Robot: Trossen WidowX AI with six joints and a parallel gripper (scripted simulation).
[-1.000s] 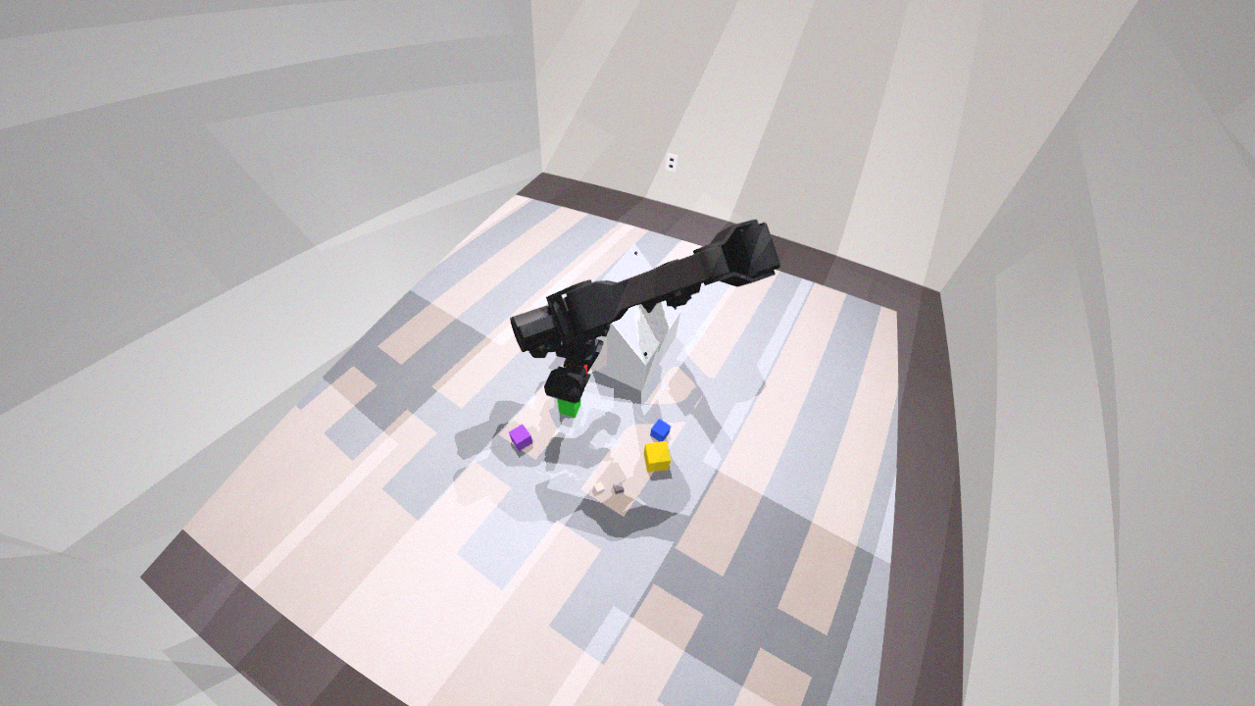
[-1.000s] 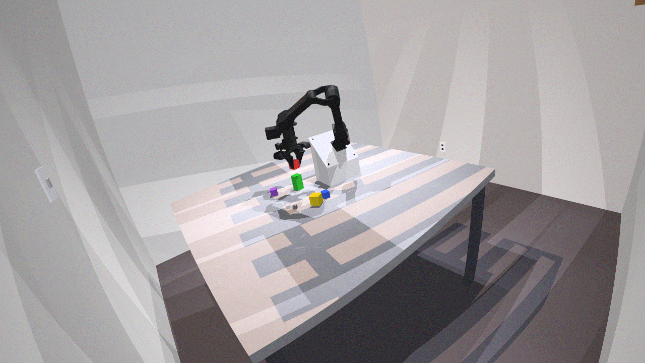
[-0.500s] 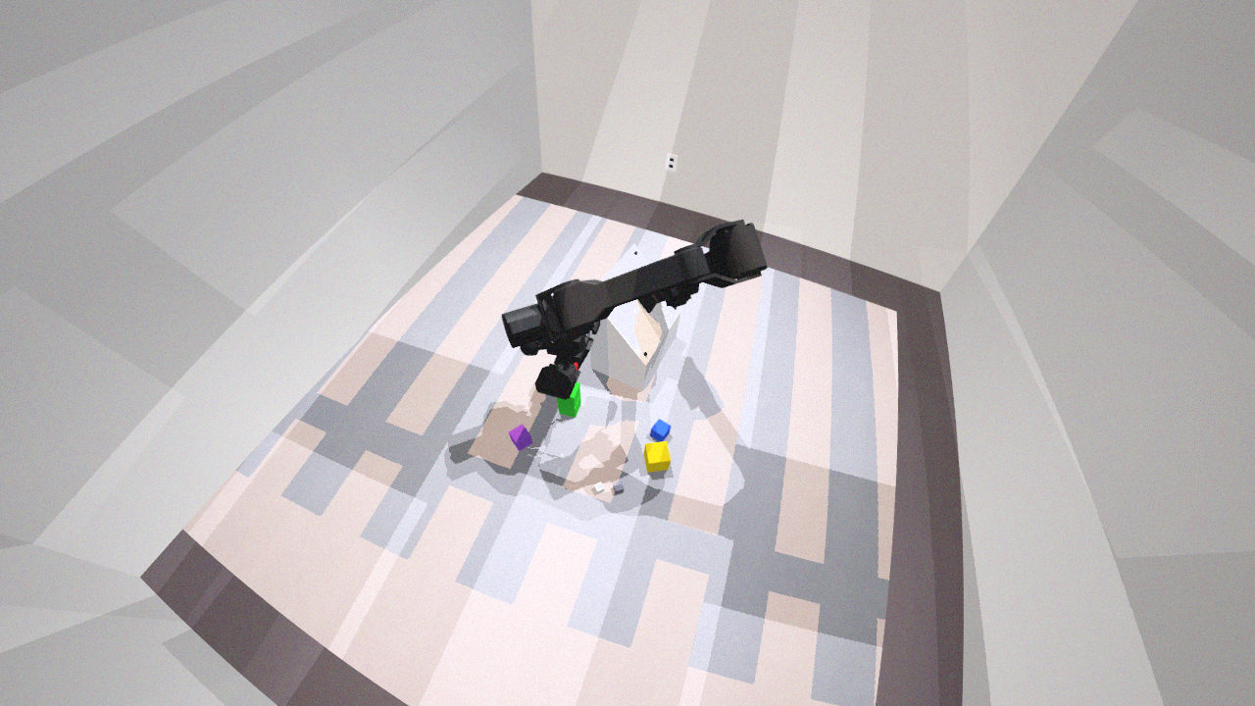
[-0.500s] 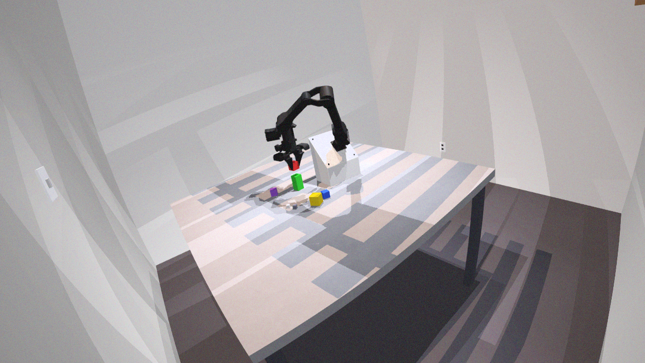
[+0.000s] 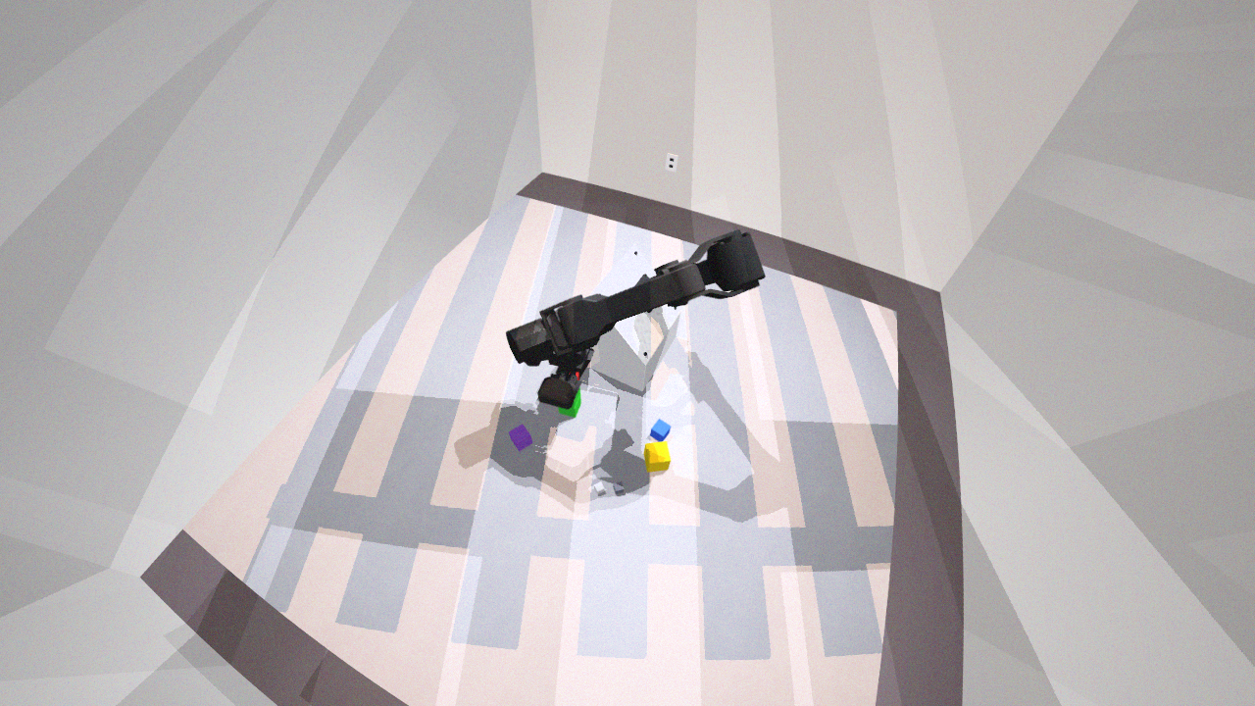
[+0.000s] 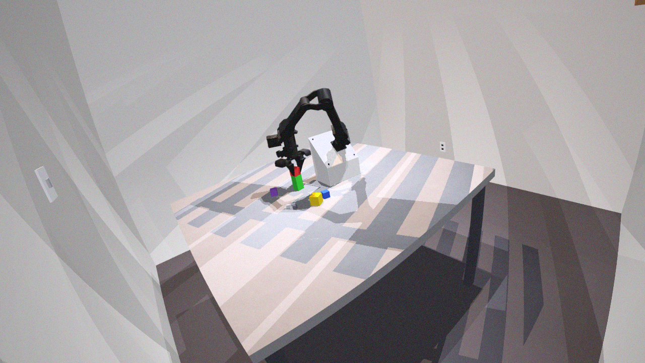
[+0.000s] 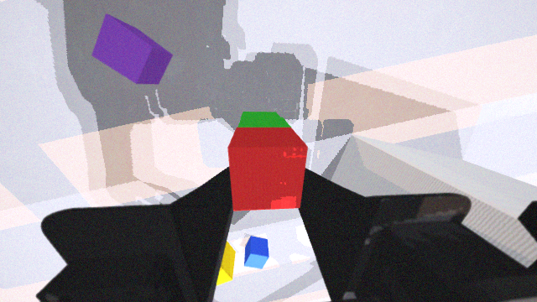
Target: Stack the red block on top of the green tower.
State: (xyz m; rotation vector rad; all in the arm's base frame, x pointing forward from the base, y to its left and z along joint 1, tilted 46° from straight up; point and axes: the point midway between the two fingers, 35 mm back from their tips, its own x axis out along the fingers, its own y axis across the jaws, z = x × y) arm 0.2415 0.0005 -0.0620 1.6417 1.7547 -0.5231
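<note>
Now: the red block 10 mm to the right of my gripper tip and 10 mm above it. Round my gripper tip: yellow block: 210 mm to the left, 60 mm below, 30 mm ahead; then blue block: 190 mm to the left, 70 mm below, 30 mm behind; then purple block: 120 mm ahead, 60 mm to the right, 60 mm below.
</note>
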